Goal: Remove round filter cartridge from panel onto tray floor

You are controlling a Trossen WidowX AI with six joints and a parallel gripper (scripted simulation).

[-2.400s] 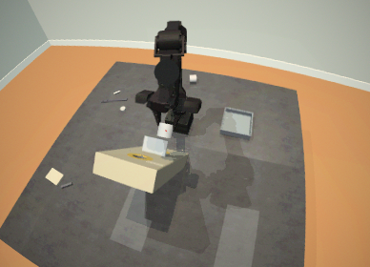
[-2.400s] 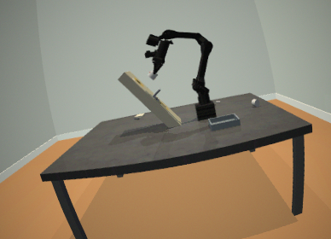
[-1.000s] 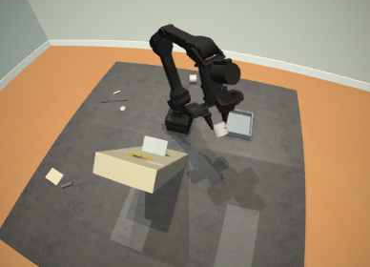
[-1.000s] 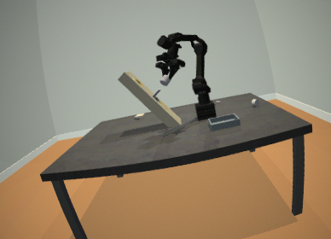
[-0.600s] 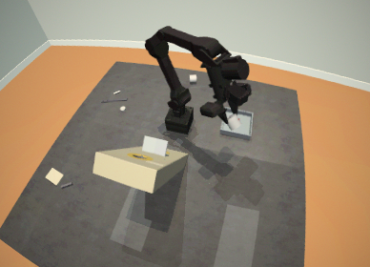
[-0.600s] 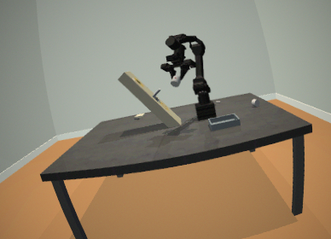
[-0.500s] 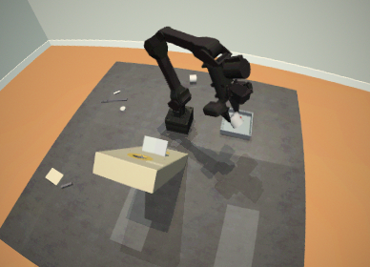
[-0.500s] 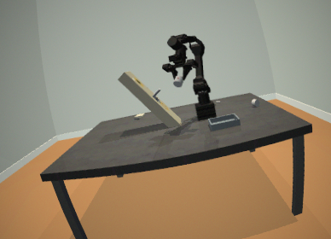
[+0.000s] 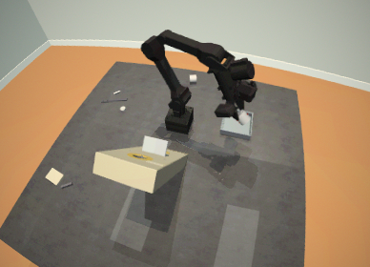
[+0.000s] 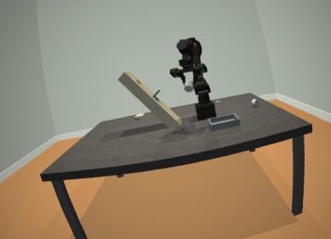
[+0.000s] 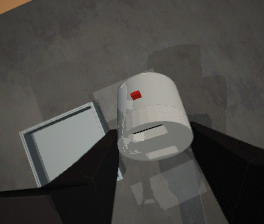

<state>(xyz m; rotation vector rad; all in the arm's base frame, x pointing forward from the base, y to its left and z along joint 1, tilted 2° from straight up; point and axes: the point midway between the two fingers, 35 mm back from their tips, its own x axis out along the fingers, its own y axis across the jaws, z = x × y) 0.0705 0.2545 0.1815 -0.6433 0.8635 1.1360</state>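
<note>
My gripper tip is now 220 mm above the grey tray, 140 mm past it and 10 mm to the right of it. The rest, counted from my gripper tip: round grey filter cartridge (10 mm to the left); then cream block (780 mm to the right, 390 mm ahead, 220 mm below).
</note>
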